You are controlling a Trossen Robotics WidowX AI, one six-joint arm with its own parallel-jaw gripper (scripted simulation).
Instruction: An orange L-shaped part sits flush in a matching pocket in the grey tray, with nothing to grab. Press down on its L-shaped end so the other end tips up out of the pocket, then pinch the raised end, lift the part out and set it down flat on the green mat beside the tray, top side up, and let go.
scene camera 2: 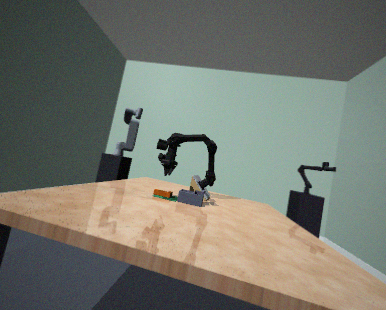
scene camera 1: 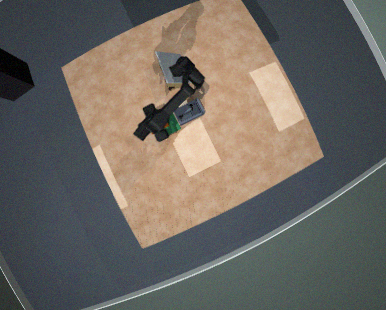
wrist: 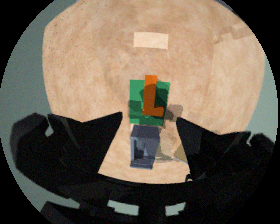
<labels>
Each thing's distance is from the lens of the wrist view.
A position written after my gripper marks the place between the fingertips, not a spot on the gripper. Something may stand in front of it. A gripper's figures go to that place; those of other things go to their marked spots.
my gripper [wrist: 149, 117]: 10 cm
green mat [wrist: 137, 93]: 23 cm
</labels>
